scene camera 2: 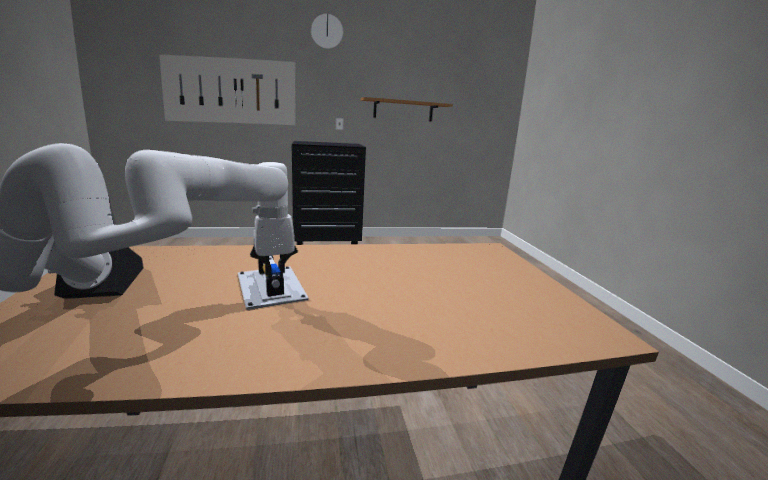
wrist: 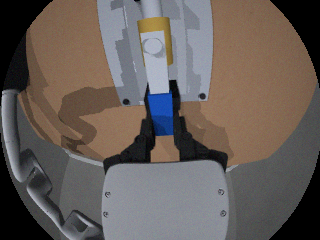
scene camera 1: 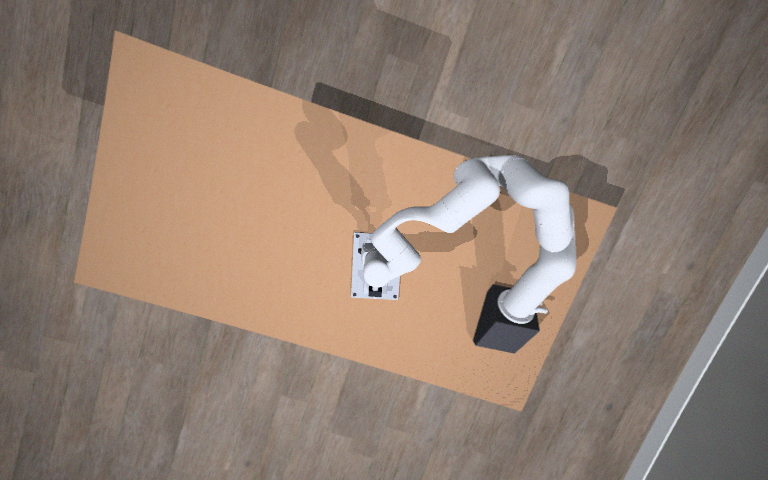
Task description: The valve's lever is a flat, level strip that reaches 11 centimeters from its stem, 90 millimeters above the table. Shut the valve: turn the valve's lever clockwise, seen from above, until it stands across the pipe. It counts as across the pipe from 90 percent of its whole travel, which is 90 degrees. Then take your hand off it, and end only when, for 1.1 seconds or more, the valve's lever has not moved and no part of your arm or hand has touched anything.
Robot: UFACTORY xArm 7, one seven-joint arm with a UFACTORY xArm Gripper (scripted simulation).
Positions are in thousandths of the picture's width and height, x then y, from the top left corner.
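Observation:
Lever (wrist: 480, 181) in sight. My gripper (scene camera 2: 359, 576) too, also in wrist view (wrist: 511, 481).

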